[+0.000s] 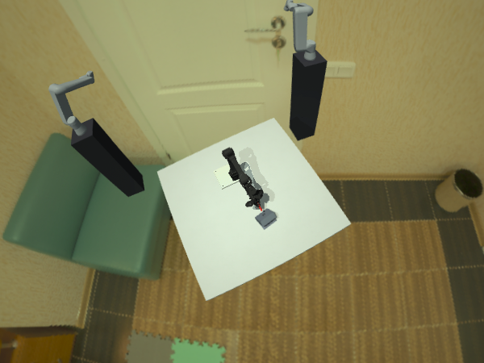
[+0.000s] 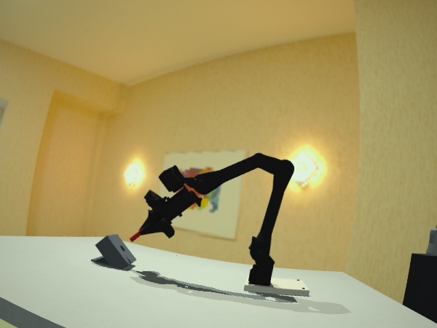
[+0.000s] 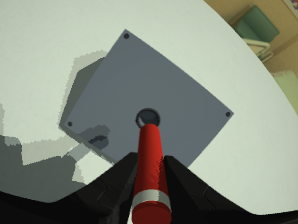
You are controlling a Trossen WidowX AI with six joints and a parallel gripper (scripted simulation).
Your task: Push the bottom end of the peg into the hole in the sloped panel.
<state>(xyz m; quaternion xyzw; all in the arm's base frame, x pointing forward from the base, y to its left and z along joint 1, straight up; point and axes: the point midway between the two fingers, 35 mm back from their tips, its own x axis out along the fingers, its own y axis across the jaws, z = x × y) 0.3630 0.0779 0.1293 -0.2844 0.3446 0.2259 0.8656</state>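
Now: the grey sloped panel 8 cm below my gripper tip, 7 cm ahead of it and 2 cm to the left of it. The rest, counted from my gripper tip: red peg (1 cm behind, 1 cm above).
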